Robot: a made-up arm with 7 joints. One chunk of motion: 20 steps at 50 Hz.
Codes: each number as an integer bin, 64 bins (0 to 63) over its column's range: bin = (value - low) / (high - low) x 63, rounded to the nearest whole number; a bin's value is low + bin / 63 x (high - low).
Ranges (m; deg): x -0.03..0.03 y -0.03..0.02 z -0.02..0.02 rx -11..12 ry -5..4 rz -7..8
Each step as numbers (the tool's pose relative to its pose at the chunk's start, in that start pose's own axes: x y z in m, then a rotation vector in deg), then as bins.
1 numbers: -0.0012 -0.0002 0.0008 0.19 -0.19 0.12
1 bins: 30 38 33 31 34 30
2 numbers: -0.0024 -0.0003 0.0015 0.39 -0.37 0.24
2 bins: 29 37 34 31 32 30
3 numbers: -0.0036 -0.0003 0.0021 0.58 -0.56 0.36
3 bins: 28 37 35 32 31 31
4 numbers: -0.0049 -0.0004 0.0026 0.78 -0.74 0.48
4 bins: 26 37 36 32 30 31
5 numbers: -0.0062 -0.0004 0.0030 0.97 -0.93 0.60
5 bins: 25 37 36 33 28 32
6 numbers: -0.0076 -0.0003 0.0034 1.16 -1.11 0.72
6 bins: 24 37 37 33 27 32
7 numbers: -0.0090 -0.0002 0.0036 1.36 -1.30 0.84
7 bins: 22 38 37 34 26 33
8 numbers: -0.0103 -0.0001 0.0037 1.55 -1.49 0.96
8 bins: 21 38 37 34 25 33
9 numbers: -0.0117 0.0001 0.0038 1.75 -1.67 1.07
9 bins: 19 38 37 35 23 34
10 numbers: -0.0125 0.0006 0.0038 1.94 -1.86 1.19
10 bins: 18 39 37 35 22 34
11 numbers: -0.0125 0.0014 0.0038 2.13 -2.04 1.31
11 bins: 18 40 37 36 21 35
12 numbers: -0.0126 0.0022 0.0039 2.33 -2.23 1.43
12 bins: 18 41 38 37 19 35
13 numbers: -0.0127 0.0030 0.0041 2.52 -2.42 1.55
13 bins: 18 42 38 37 18 36
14 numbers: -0.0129 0.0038 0.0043 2.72 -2.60 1.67
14 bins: 18 43 38 38 17 36
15 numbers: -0.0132 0.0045 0.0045 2.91 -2.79 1.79
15 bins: 18 43 39 38 15 37
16 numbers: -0.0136 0.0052 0.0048 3.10 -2.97 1.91
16 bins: 17 44 39 39 14 37
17 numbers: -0.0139 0.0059 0.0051 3.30 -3.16 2.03
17 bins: 17 45 40 39 13 38
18 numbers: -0.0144 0.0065 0.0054 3.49 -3.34 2.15
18 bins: 16 46 40 40 12 38
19 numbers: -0.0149 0.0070 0.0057 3.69 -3.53 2.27
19 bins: 16 47 40 40 10 39
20 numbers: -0.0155 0.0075 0.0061 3.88 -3.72 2.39
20 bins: 15 47 41 41 9 39
